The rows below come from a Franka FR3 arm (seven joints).
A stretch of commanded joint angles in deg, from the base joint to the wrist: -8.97, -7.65, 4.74, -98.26, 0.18, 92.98, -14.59; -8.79, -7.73, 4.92, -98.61, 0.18, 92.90, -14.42; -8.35, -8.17, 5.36, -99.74, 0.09, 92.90, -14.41; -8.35, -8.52, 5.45, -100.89, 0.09, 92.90, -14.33; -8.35, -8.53, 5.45, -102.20, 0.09, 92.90, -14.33; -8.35, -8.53, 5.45, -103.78, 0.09, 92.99, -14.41; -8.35, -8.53, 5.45, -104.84, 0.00, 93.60, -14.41; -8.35, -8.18, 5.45, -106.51, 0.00, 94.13, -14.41
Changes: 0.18, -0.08, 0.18, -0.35, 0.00, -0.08, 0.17; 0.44, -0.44, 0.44, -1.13, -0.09, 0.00, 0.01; 0.00, -0.35, 0.09, -1.15, 0.00, 0.00, 0.08; 0.00, -0.01, 0.00, -1.31, 0.00, 0.00, 0.00; 0.00, 0.00, 0.00, -1.58, 0.00, 0.09, -0.08; 0.00, 0.00, 0.00, -1.06, -0.09, 0.61, 0.00; 0.00, 0.35, 0.00, -1.67, 0.00, 0.53, 0.00
